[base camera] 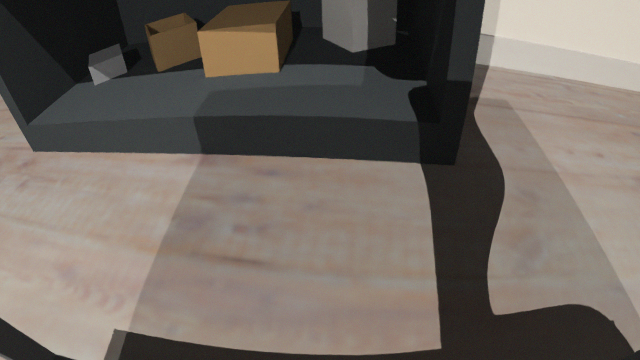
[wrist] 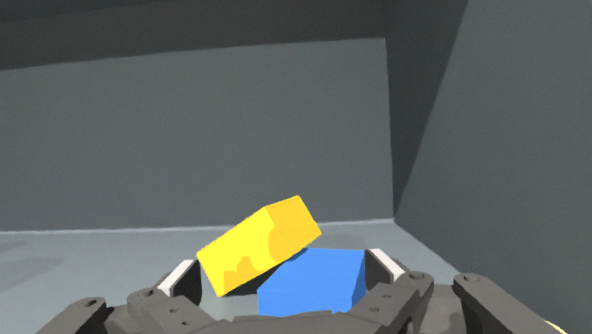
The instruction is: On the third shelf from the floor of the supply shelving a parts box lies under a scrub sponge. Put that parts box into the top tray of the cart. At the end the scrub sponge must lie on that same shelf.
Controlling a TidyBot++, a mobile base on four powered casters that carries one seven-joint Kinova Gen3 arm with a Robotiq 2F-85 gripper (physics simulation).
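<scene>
The blue parts box (wrist: 320, 280) sits on a grey shelf (wrist: 100, 265), low in the wrist view. The yellow scrub sponge (wrist: 245, 250) is tilted, its right part at the box's upper left edge and its lower left corner down near the shelf; whether it bears on the box is hard to tell. My gripper (wrist: 283, 273) is open, with nothing held. Its fingertips show left and right of the sponge and box, the right one close beside the box's right side. The box's lower front is hidden by the gripper body. The cart does not show in either view.
The shelving's side wall (wrist: 510, 140) stands close on the right, its back panel (wrist: 200, 135) behind. In the base view the lowest shelf (base camera: 150, 102) holds a small grey box (base camera: 107, 65), an open carton (base camera: 175, 47), a larger carton (base camera: 241, 52) and a grey block (base camera: 345, 25).
</scene>
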